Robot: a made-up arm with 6 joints. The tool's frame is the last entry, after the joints.
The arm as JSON. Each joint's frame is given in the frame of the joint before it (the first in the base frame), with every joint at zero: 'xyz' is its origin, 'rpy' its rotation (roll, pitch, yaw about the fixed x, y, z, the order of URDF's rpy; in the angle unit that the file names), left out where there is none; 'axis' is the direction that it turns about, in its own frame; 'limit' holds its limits. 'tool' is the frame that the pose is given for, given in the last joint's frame.
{
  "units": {
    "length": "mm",
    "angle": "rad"
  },
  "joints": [
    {
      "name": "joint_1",
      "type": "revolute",
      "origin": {
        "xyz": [
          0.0,
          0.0,
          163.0
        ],
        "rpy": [
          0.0,
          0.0,
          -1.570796
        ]
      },
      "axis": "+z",
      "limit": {
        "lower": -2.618,
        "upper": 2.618
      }
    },
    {
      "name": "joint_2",
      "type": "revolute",
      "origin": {
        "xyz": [
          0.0,
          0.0,
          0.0
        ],
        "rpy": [
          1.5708,
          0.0,
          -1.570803
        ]
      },
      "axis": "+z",
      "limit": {
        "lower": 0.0,
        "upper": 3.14
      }
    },
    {
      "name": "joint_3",
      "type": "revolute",
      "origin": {
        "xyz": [
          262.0,
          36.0,
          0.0
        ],
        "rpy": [
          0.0,
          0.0,
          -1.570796
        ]
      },
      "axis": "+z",
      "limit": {
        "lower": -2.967,
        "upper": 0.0
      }
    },
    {
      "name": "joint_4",
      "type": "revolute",
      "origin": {
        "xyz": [
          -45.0,
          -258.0,
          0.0
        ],
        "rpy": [
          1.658,
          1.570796,
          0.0
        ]
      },
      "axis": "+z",
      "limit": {
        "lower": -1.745,
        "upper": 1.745
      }
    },
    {
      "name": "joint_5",
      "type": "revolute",
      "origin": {
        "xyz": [
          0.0,
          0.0,
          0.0
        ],
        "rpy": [
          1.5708,
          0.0,
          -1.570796
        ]
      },
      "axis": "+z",
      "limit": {
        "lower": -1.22,
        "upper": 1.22
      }
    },
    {
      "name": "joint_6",
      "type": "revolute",
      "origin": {
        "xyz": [
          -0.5,
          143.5,
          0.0
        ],
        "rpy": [
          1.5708,
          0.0,
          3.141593
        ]
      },
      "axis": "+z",
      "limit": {
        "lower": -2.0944,
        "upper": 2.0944
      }
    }
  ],
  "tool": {
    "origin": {
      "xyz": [
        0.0,
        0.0,
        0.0
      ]
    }
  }
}
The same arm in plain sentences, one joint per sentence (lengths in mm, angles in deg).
The arm has six revolute joints in a row. What follows holds with every joint at zero, and every direction is one of the base frame's.
The first joint lies 163 mm along +z from the base frame's origin and rotates about +z, from -150 to 150 deg.
The second joint lies at the same point as the first joint and rotates about +y, from 0 to 179.91 deg.
The third joint lies 262 mm along -x and 36 mm along +z from the second joint and rotates about +y, from -170 to 0 deg.
The fourth joint lies 258 mm along +x and 45 mm along +z from the third joint and rotates about the direction (0.9962, 0, 0.0871), from -99.98 to 99.98 deg.
The fifth joint lies at the same point as the fourth joint and rotates about +y, from -69.9 to 69.9 deg.
The sixth joint lies 143 mm along +x and 12 mm along +z from the fifth joint and rotates about the direction (0.9962, 0, 0.0871), from -120 to 120 deg.
The tool frame, which is the frame that the pose is given for, lies at the same point as the sixth joint; its axes are the base frame's turned by roll 0, pitch 85 and yaw 0 deg (as in URDF: about the fixed x, then y, then z).

